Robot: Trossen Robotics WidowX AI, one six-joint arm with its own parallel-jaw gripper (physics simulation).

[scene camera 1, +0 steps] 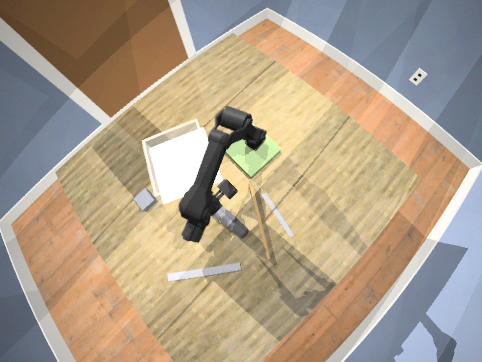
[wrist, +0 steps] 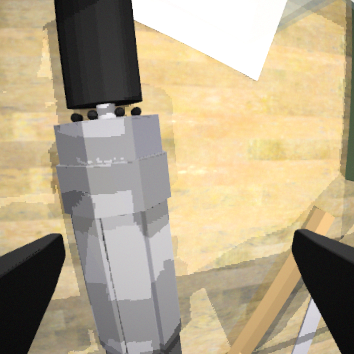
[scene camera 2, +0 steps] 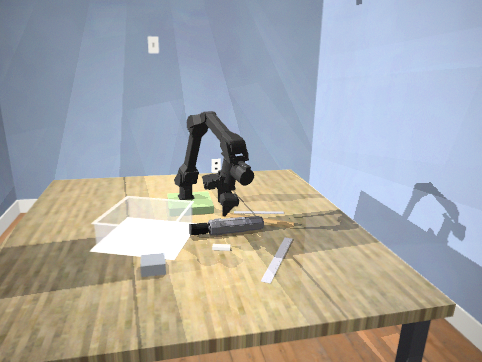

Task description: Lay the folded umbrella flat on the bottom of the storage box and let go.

my gripper: open, holds nothing
a white storage box (scene camera 2: pixel 142 225): on the table
a folded umbrella (scene camera 2: pixel 218 226): on the table
a thin wooden stick (wrist: pixel 288 275): on the table
